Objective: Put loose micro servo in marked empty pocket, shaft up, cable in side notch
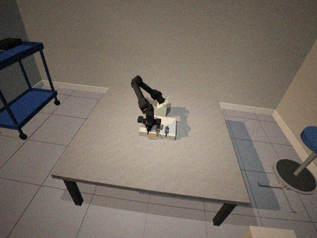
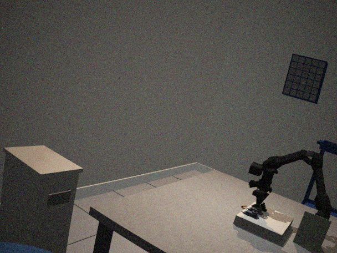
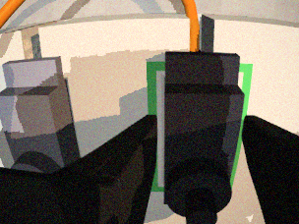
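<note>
Right now the deck is 13 cm behind my gripper tip, 6 cm to the left of it and 4 cm below it.
</note>
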